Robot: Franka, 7 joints.
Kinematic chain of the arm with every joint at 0, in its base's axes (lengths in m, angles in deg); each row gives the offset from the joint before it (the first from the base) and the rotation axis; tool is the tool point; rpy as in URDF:
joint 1: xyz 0 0 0.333 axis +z
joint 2: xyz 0 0 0 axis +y
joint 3: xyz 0 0 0.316 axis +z
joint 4: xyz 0.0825 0 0 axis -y
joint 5: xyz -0.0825 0 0.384 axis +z
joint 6: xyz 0 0 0 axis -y
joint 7: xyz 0.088 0 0 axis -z
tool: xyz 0 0 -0.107 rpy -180 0 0
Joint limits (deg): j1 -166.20..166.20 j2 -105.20..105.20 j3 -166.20..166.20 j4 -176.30..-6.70 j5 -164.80..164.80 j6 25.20..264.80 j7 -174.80..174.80
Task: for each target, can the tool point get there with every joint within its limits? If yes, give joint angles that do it. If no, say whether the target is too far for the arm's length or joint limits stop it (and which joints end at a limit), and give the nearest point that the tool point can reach.
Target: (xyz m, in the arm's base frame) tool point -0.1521 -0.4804 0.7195
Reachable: yes | joints 108.65 -75.19 64.47 -62.03 120.99 244.96 -124.44
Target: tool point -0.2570 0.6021 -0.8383
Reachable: no: too far | nearest point -0.1833 0.4294 -0.3281 | short by 0.544 m
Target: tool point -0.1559 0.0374 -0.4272
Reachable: no: joint limits stop it (at a limit: joint 1, joint 2) | nearest point -0.1713 0.0413 -0.3499 | short by 0.079 m
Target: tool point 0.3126 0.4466 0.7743
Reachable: yes | joints 133.81 13.78 -94.06 -99.57 -15.49 214.69 -28.31
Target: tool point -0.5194 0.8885 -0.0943
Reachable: no: too far | nearest point -0.3999 0.6840 0.0040 | short by 0.256 m
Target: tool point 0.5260 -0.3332 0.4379
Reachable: yes | joints -83.50 29.80 50.05 -97.28 -120.13 190.32 -47.79
